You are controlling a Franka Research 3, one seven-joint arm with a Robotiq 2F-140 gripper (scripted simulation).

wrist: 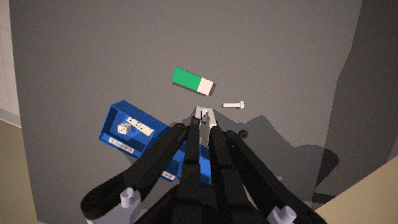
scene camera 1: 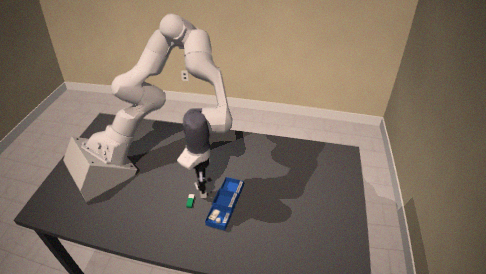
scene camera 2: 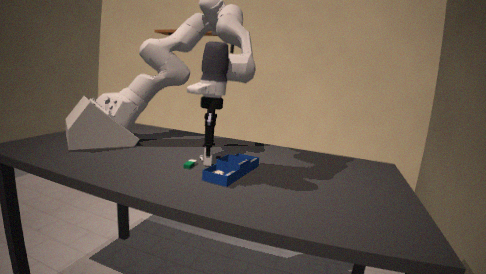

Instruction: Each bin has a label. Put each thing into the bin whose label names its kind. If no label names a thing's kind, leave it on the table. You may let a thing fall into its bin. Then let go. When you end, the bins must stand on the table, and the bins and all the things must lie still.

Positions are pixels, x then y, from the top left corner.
A blue bin shows in the wrist view, in scene camera 1 (222, 199) and in scene camera 2. One and the same spot on the blue bin: (wrist: 133, 143) is (scene camera 2: 235, 179).
